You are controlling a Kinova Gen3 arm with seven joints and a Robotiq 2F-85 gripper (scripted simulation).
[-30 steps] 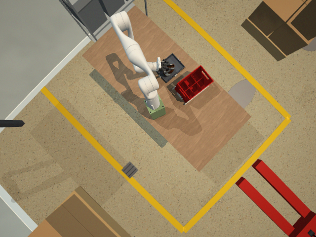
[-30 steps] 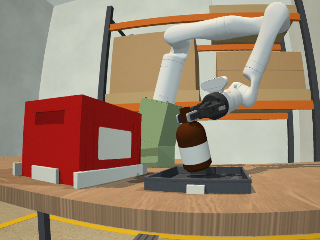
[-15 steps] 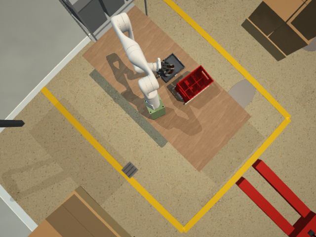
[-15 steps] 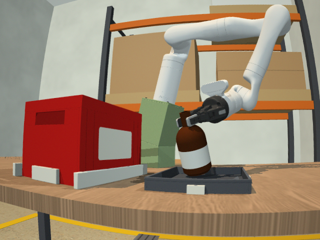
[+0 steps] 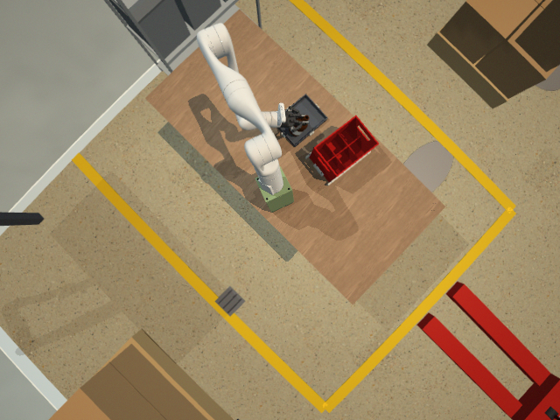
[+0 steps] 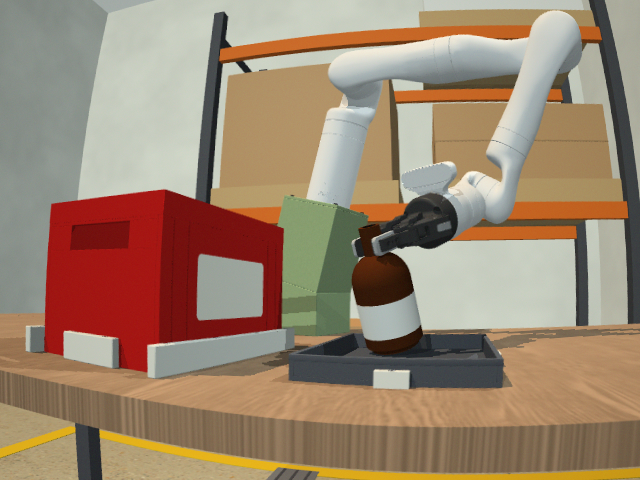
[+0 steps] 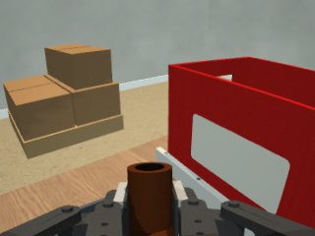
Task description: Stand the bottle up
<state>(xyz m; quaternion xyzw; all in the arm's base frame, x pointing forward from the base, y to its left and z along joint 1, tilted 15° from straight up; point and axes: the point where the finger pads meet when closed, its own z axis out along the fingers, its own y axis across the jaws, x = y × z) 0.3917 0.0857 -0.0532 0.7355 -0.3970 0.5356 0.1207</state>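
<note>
The brown bottle lies 10 mm behind my hand, 10 mm to the left of it and 50 mm below it. Also, from my hand: red crate 250 mm to the right, 60 mm below; dark grey tray 40 mm ahead, 40 mm to the left, 130 mm below.
</note>
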